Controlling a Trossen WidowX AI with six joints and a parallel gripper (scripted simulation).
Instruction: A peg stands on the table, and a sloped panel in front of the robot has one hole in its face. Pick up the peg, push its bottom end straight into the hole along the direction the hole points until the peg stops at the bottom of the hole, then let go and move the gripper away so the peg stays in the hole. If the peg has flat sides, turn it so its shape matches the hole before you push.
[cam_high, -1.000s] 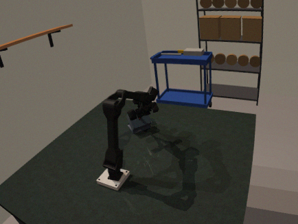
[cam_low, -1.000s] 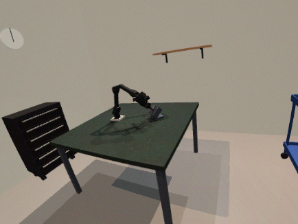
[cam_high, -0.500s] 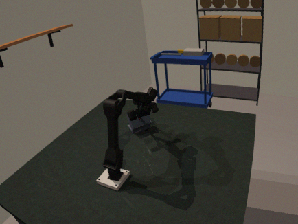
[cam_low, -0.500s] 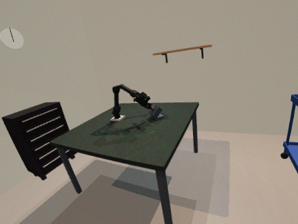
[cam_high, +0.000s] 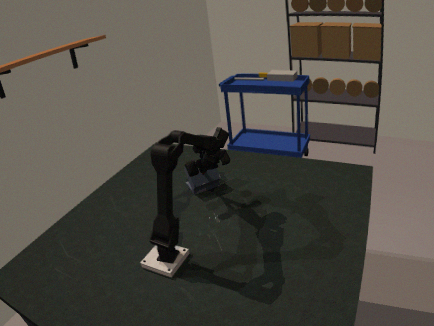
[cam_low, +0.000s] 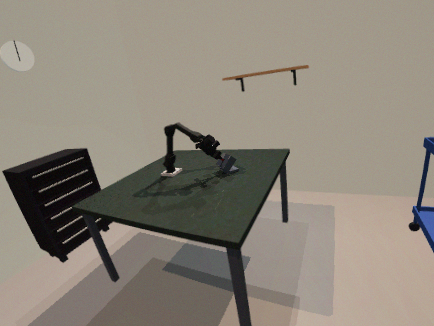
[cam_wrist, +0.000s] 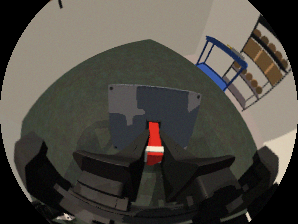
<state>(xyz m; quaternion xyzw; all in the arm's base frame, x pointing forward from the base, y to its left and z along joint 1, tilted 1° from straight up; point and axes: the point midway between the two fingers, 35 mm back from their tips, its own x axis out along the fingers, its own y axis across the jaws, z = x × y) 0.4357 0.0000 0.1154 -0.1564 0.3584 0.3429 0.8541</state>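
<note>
Right now my gripper tip is 40 mm above the sloped panel, 20 mm to the right of it and 20 mm short of it. From my gripper tip the other things lie so: red peg (10 mm to the right, 10 mm behind, 10 mm above).
</note>
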